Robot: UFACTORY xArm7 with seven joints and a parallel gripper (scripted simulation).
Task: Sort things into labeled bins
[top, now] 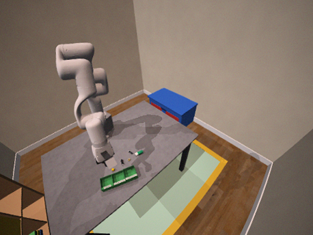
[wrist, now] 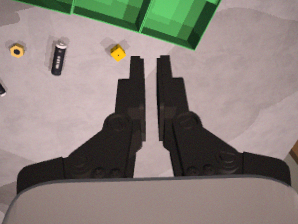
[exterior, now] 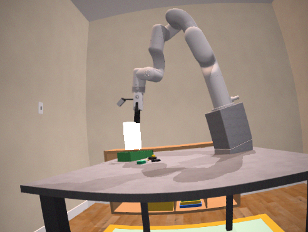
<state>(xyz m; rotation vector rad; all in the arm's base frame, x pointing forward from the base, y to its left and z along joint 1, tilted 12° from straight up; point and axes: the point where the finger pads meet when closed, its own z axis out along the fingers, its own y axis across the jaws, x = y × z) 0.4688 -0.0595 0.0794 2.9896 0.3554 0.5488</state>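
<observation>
Right now my hand is 20 cm above the green three-compartment bin and 2 cm short of it. The rest, counted from my hand: yellow nut 22 cm below, 12 cm to the left, 9 cm behind; black cylinder 21 cm below, 9 cm behind, 7 cm to the left; small black object 21 cm below, 16 cm to the left, 14 cm behind.
</observation>
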